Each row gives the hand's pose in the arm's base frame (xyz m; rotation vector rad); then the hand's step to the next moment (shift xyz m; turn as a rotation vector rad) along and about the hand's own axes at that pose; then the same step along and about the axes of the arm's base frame.
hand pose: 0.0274 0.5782 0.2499 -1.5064 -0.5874 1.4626
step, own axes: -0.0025 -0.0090 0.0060 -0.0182 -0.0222 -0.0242
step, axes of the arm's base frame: -0.0038 0.0037 0.0097 0.0255 -0.0120 0.0249
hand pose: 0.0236 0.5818 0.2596 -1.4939 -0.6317 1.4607
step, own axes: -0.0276 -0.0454 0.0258 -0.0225 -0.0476 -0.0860
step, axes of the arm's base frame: -0.0185 0.0030 0.0560 0.0899 -0.0202 0.0408
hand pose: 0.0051 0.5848 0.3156 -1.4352 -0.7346 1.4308
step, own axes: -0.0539 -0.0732 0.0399 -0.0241 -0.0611 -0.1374
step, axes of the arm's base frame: -0.0313 -0.0135 0.0932 0.1423 -0.0271 0.0469
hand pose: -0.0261 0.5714 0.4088 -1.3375 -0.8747 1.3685
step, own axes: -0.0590 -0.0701 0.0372 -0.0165 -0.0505 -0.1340
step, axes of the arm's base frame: -0.0312 -0.0340 0.0875 0.1380 -0.0220 0.0352
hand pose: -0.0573 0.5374 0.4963 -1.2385 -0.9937 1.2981
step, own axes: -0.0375 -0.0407 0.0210 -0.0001 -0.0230 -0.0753
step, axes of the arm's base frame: -0.0180 -0.0304 0.0475 0.0775 -0.0039 0.0133
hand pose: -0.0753 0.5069 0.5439 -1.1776 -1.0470 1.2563
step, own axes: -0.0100 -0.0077 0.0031 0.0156 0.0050 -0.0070
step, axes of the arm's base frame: -0.0027 -0.0094 0.0085 0.0072 0.0149 -0.0066
